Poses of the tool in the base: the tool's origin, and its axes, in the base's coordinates. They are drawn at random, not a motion.
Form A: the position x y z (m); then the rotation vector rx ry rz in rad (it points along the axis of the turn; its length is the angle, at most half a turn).
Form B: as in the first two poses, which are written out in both.
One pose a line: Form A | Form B
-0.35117 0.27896 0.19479 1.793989 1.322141 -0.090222 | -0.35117 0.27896 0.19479 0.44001 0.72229 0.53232 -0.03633
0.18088 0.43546 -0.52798 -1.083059 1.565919 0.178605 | 0.18088 0.43546 -0.52798 0.57666 -0.46270 0.66899 0.07630
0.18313 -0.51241 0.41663 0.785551 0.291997 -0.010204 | 0.18313 -0.51241 0.41663 0.91347 0.38138 0.14176 -0.00495
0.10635 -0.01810 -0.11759 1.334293 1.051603 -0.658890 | 0.10635 -0.01810 -0.11759 0.61288 0.57860 0.45602 -0.28572
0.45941 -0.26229 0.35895 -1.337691 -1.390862 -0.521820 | 0.45941 -0.26229 0.35895 0.54070 -0.56291 -0.58528 -0.21959
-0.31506 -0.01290 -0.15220 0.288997 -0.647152 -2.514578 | -0.31506 -0.01290 -0.15220 0.26145 0.10677 -0.23909 -0.92902
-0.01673 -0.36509 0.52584 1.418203 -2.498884 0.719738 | -0.01673 -0.36509 0.52584 0.08965 0.47686 -0.84024 0.24201
